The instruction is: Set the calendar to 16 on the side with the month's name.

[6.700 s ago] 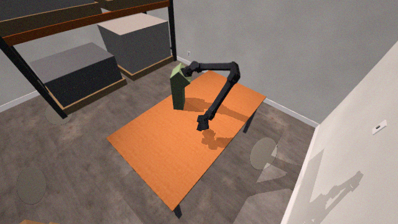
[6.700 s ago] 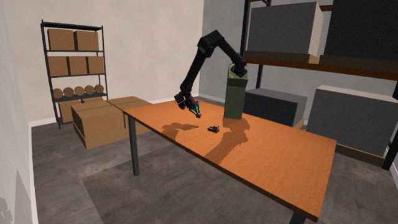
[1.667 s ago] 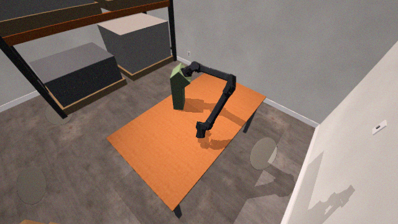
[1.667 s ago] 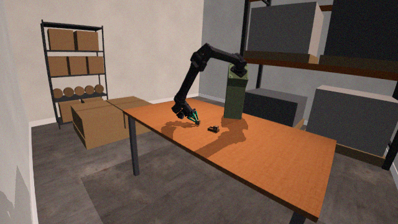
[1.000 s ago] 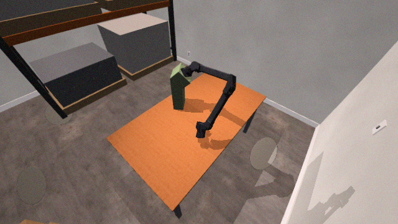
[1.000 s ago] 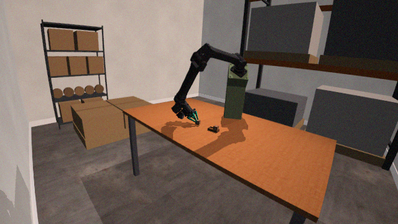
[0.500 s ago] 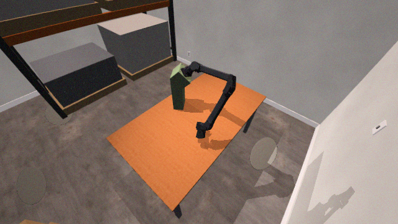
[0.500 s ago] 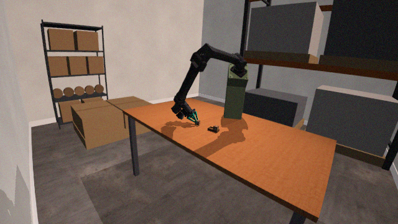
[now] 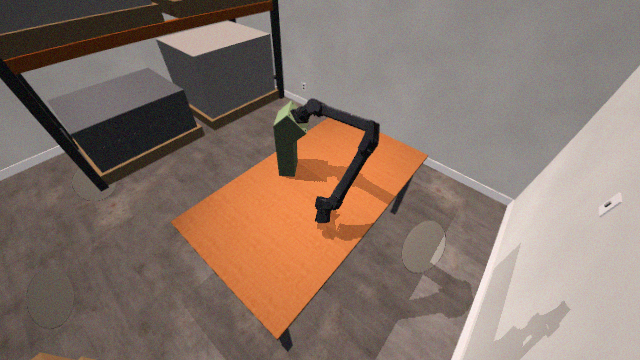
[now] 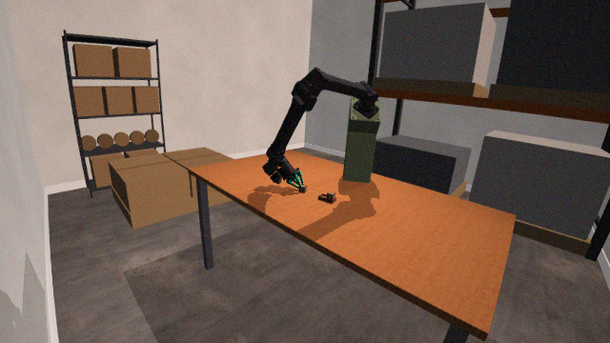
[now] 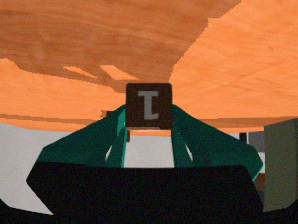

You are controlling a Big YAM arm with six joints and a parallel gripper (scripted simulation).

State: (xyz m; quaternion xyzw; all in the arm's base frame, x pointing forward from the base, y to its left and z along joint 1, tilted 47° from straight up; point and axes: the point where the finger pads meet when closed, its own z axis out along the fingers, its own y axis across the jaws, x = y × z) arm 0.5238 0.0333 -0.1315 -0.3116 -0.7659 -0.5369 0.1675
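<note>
Now: hand 1 cm to the right of the brown calendar cube, 1 cm past it and 1 cm above it. Also, from my hand: dark calendar tray 15 cm to the left, 6 cm behind, 2 cm below.
</note>
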